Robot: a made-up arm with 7 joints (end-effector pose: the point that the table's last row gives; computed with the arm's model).
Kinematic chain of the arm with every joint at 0, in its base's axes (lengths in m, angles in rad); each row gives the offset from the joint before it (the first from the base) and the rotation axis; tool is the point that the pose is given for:
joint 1: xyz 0 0 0.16 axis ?
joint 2: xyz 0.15 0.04 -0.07 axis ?
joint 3: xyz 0.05 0 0.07 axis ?
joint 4: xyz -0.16 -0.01 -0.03 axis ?
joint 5: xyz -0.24 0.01 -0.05 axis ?
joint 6: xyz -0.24 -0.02 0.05 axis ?
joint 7: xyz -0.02 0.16 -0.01 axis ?
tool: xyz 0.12 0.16 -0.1
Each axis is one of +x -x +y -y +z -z.
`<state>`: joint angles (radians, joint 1 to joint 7).
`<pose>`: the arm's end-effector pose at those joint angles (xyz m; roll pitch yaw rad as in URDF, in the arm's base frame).
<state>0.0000 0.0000 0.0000 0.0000 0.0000 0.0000 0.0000</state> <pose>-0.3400 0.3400 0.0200 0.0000 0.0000 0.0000</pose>
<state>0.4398 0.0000 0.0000 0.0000 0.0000 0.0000 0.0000</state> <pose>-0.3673 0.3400 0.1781 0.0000 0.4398 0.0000</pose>
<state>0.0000 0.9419 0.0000 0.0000 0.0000 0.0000 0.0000</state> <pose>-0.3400 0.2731 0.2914 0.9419 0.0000 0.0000</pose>
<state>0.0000 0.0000 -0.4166 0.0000 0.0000 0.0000 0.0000</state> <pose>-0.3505 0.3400 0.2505 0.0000 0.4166 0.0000</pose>
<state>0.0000 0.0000 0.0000 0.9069 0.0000 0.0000 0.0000</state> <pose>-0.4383 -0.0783 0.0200 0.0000 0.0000 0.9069</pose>
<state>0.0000 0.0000 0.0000 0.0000 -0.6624 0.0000 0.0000</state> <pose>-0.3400 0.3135 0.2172 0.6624 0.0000 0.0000</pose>
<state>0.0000 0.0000 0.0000 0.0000 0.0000 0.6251 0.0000</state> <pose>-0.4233 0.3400 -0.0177 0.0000 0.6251 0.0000</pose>
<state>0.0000 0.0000 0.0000 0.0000 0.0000 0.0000 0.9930</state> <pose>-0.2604 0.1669 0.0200 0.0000 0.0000 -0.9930</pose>
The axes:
joint 1: +y
joint 2: +x
joint 3: -y
joint 4: +z
joint 5: -x
joint 6: +y
joint 7: -z

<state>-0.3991 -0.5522 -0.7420 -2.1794 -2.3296 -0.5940 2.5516</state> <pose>0.3720 0.2402 -0.0287 -2.6770 0.3945 -0.2754</pose>
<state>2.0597 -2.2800 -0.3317 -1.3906 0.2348 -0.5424 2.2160</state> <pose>-0.3068 -0.1449 0.4268 0.5805 -1.4528 -0.8047</pose>
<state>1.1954 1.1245 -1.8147 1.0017 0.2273 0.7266 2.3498</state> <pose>-0.2149 -0.6185 -0.1365 2.4728 0.9525 -3.1282</pose>
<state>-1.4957 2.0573 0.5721 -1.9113 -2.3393 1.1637 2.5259</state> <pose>-0.3858 -0.1976 0.5232 2.0196 -0.5687 2.4424</pose>
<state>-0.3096 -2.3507 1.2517 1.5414 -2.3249 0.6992 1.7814</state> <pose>0.0026 0.2376 0.5800 -2.5136 -0.9443 -0.9234</pose>
